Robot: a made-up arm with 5 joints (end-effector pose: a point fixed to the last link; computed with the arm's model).
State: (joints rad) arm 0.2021 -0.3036 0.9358 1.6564 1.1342
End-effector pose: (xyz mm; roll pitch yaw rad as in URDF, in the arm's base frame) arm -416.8 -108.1 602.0 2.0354 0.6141 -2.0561
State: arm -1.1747 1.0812 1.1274 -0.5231 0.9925
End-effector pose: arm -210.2 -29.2 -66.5 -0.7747 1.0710 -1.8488
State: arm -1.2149 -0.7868 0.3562 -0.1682 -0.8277
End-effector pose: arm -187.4 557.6 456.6 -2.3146 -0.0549 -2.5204
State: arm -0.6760 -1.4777 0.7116 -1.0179 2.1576
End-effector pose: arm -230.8 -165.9 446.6 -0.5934 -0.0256 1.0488
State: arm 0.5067 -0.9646 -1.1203 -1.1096 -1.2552
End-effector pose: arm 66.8 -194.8 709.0 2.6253 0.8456 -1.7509
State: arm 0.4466 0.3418 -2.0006 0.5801 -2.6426
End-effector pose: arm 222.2 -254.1 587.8 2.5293 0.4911 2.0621
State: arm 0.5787 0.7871 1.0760 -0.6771 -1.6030
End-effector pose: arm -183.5 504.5 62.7 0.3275 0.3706 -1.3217
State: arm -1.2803 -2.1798 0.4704 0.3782 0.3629
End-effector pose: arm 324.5 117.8 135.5 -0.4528 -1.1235 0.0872
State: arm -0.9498 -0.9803 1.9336 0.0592 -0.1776
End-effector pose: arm -637.1 242.3 474.6 -2.3633 0.9265 -2.4168
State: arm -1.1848 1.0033 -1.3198 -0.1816 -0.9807
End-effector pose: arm 32.5 510.6 110.3 -1.6969 0.0714 -2.6999
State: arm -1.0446 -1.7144 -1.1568 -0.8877 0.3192
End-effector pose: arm -139.5 251.1 39.6 1.0033 -0.1092 0.1644
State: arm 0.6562 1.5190 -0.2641 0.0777 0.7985
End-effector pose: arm -79.5 -36.5 502.9 2.7181 -0.2074 2.2652
